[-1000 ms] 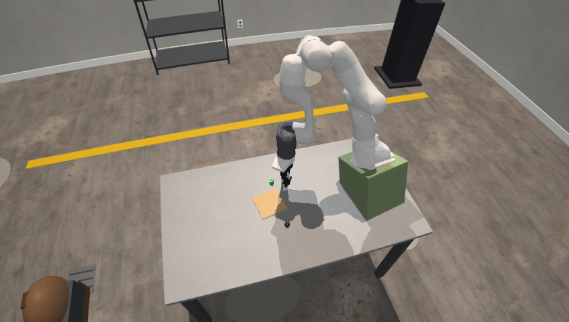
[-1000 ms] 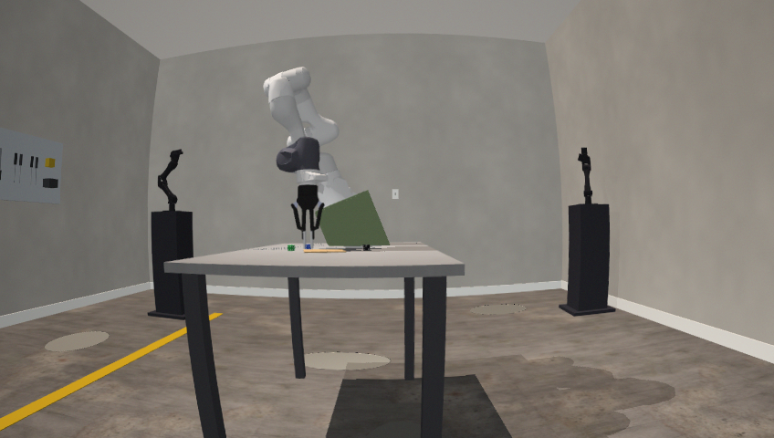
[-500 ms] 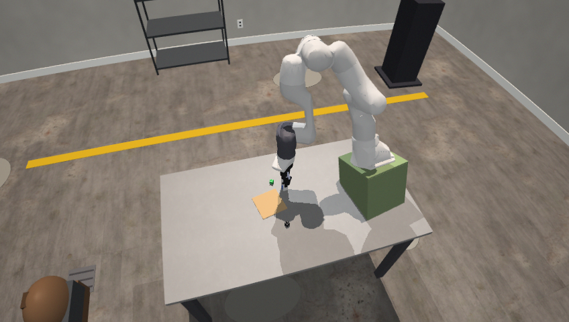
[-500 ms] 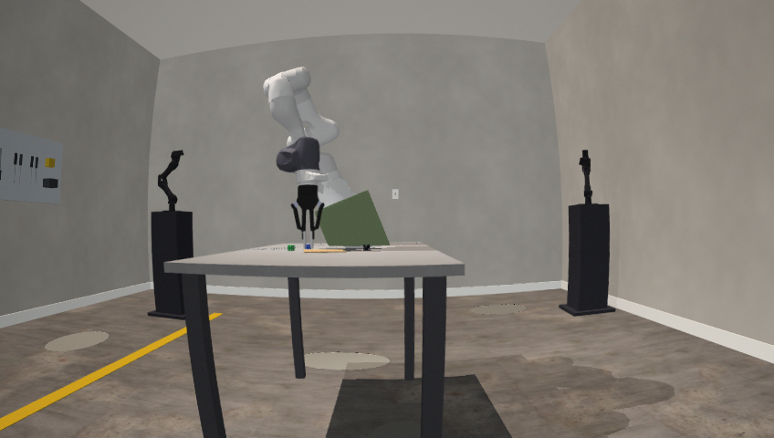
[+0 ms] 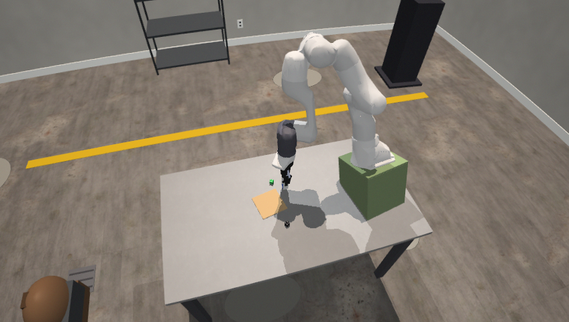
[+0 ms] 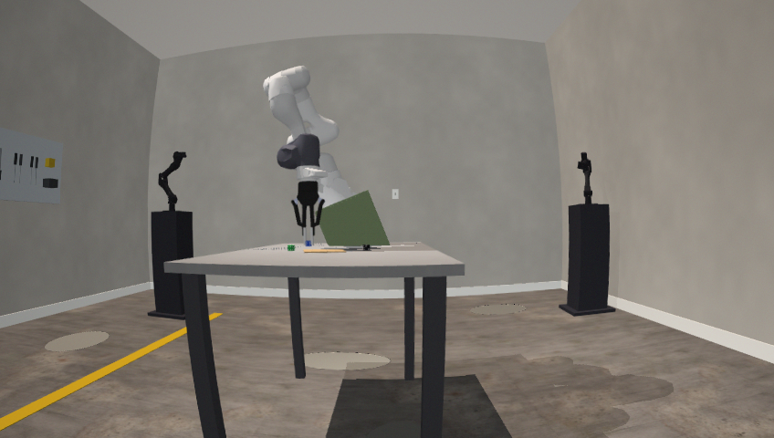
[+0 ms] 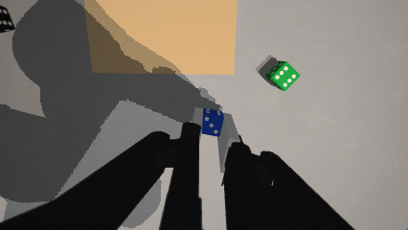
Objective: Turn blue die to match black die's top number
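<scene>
Now: the green die 60 mm ahead of my hand, 50 mm to the right of it and 40 mm below it. From my hand the other things lie so: mat (100 mm ahead, 80 mm to the left, 50 mm below); black die (220 mm to the left, 40 mm below, 30 mm ahead); blue die (30 mm below).
</scene>
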